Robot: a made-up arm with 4 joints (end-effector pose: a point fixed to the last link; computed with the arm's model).
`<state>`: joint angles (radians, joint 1 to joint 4).
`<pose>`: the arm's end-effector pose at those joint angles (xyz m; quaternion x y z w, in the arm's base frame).
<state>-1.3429 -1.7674 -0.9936 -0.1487</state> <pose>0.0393 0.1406 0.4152 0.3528 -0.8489 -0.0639 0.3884</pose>
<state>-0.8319 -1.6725 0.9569 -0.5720</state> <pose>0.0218 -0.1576 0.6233 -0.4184 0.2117 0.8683 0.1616</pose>
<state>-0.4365 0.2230 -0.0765 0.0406</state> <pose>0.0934 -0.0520 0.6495 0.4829 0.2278 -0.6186 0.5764</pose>
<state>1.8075 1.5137 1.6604 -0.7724</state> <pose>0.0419 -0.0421 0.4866 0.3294 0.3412 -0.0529 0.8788</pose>
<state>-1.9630 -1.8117 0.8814 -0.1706</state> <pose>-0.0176 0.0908 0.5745 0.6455 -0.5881 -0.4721 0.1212</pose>
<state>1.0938 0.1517 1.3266 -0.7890</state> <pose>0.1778 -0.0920 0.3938 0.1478 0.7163 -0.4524 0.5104</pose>
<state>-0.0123 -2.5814 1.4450 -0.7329</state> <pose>-0.0734 -0.2053 0.4108 -0.3670 -0.2506 0.6148 0.6516</pose>
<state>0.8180 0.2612 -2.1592 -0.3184</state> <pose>-0.1451 -0.1763 0.3492 -0.9526 0.2889 -0.0947 0.0101</pose>
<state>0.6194 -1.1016 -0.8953 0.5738</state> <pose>-0.0510 -0.1960 0.5850 -0.9200 0.0543 0.3856 0.0453</pose>
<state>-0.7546 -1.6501 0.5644 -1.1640</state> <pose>0.0466 -0.1196 0.6270 -0.1428 0.3683 0.9176 0.0437</pose>
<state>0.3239 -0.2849 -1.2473 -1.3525</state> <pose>-0.0594 -0.1330 0.5721 0.5484 -0.5277 -0.5710 0.3078</pose>
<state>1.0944 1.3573 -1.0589 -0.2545</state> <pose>0.0318 -0.3279 0.3506 0.8696 0.3484 0.3152 0.1519</pose>
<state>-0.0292 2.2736 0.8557 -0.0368</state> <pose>-0.0376 0.0079 0.5123 -0.2789 0.4255 -0.1234 0.8520</pose>
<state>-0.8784 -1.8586 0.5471 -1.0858</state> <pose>0.0202 -0.0888 0.6342 -0.2242 0.4379 0.8607 0.1311</pose>
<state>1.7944 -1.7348 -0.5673 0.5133</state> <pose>-0.0081 -0.2833 0.3546 -0.4750 -0.1313 0.5927 0.6370</pose>
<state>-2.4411 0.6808 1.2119 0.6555</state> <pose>0.1932 -0.0417 0.4077 -0.1094 -0.5645 -0.8044 0.1492</pose>
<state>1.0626 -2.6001 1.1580 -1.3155</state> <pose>-0.0571 -0.1607 0.3104 0.0911 -0.6143 0.5863 0.5202</pose>
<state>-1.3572 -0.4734 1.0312 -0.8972</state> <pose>0.1707 -0.0421 0.5455 -0.1773 -0.3350 -0.8763 0.2972</pose>
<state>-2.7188 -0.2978 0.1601 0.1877</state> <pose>0.1091 0.1213 0.2930 -0.0701 -0.6146 -0.4210 0.6634</pose>
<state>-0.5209 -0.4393 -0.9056 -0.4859</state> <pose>-0.0461 0.0102 0.6139 0.5608 -0.3938 -0.4195 0.5954</pose>
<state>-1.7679 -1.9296 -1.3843 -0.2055</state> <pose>0.0781 0.0658 0.2929 0.1246 -0.8645 0.2803 0.3981</pose>
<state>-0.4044 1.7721 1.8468 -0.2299</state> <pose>0.0361 -0.0495 0.3348 -0.6421 0.0706 -0.4720 0.6000</pose>
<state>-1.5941 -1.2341 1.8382 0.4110</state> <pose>0.0289 -0.1341 0.6011 -0.6222 0.1605 0.7130 0.2805</pose>
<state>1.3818 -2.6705 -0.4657 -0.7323</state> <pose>0.0546 -0.2942 0.4054 0.2386 -0.0017 0.9030 0.3572</pose>
